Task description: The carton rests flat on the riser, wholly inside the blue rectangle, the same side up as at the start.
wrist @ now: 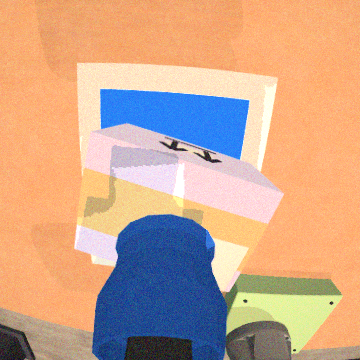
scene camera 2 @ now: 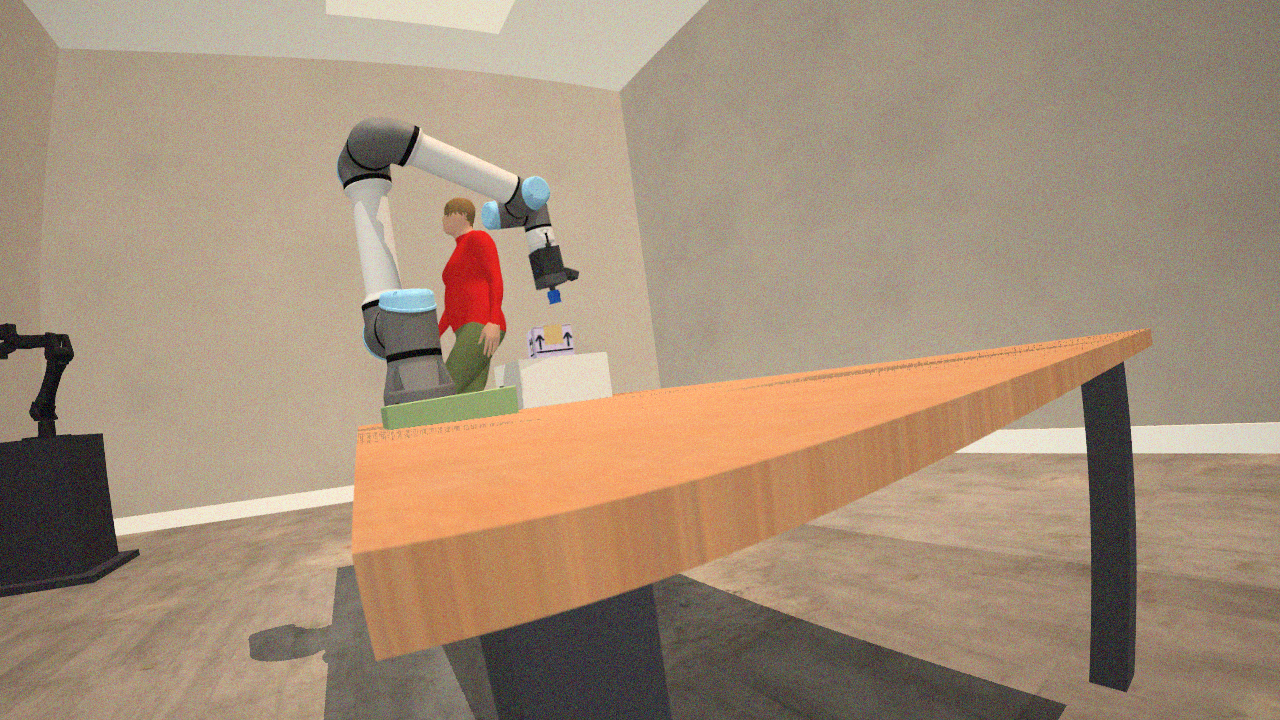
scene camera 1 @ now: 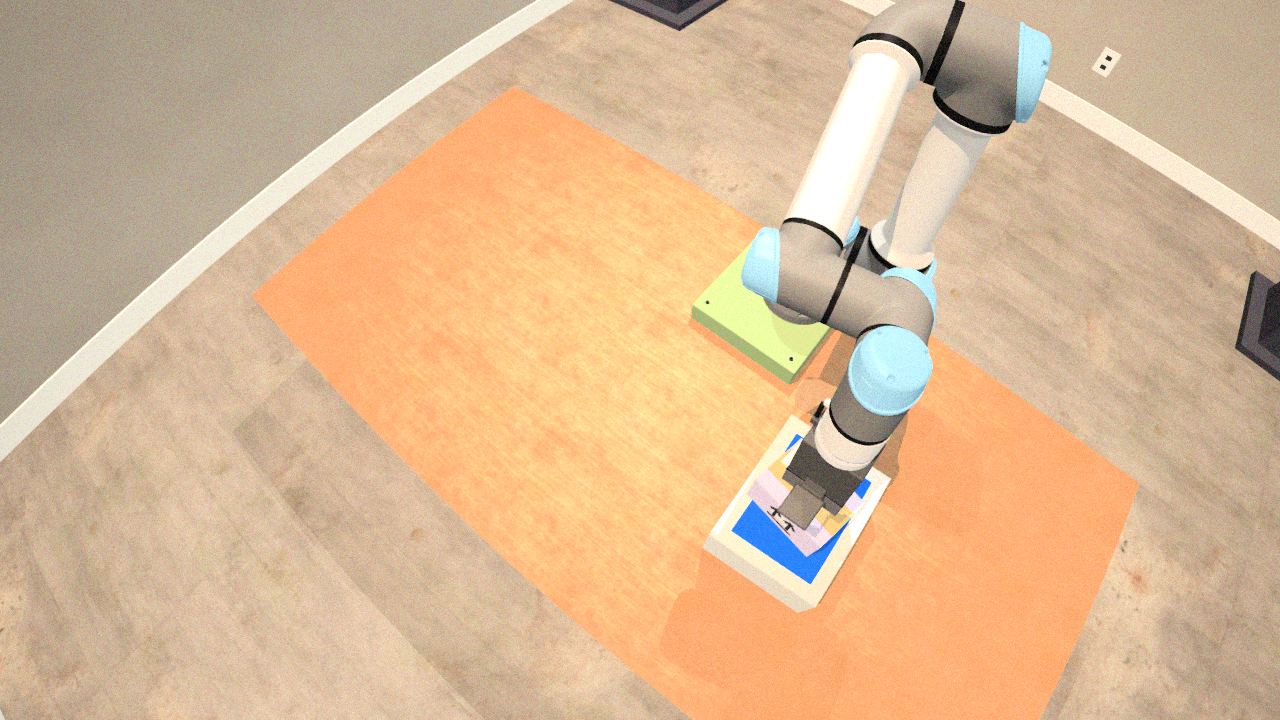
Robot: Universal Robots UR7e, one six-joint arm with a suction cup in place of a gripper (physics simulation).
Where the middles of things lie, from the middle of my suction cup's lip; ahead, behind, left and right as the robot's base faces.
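Labels:
My suction cup: 3 cm past the carton (scene camera 1: 769,490), 12 cm above it. Riser (scene camera 1: 745,538), from my suction cup: 3 cm behind, 1 cm to the left, 23 cm below.

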